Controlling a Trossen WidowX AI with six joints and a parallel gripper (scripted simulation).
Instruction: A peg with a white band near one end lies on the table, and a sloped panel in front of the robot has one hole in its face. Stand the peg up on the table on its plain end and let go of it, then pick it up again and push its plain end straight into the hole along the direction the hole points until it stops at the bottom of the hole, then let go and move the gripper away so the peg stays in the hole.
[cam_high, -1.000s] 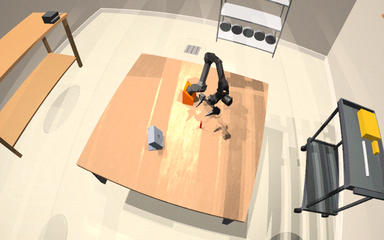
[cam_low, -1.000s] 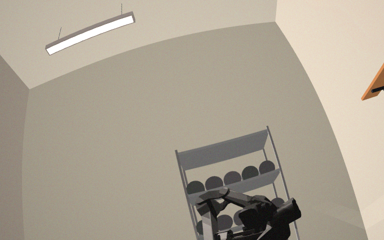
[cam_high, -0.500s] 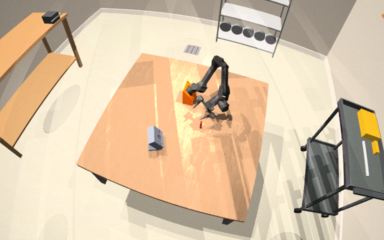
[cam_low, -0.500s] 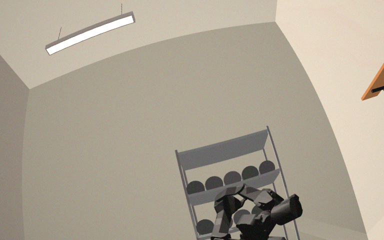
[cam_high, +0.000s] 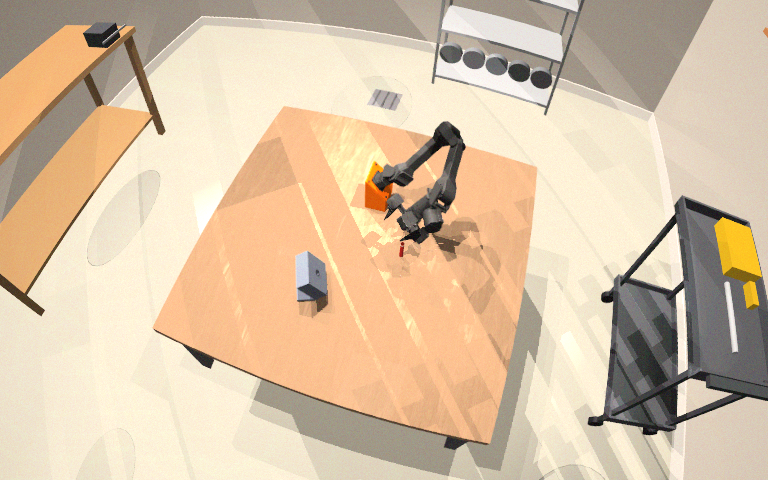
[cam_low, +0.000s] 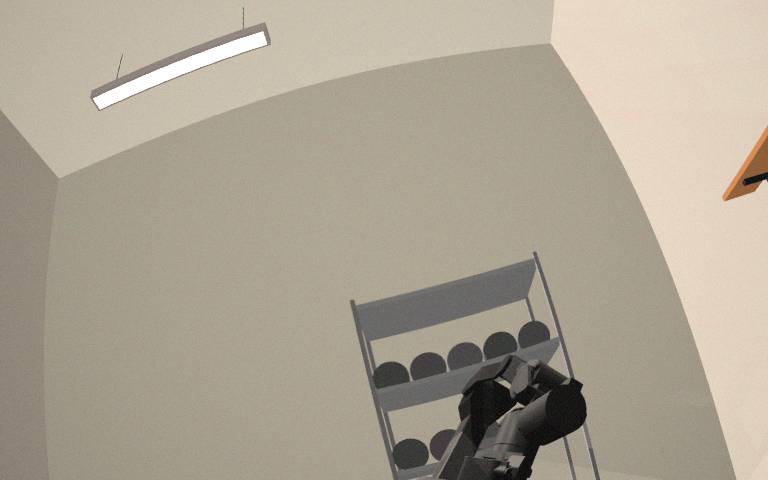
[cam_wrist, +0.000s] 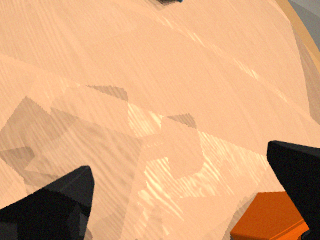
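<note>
Now: gripper tip 1 cm short of the red peg, 5 cm to the right of it and 7 cm above it. The rest, counted from my gripper tip: grey sloped panel 25 cm ahead, 20 cm to the right, 6 cm below.
</note>
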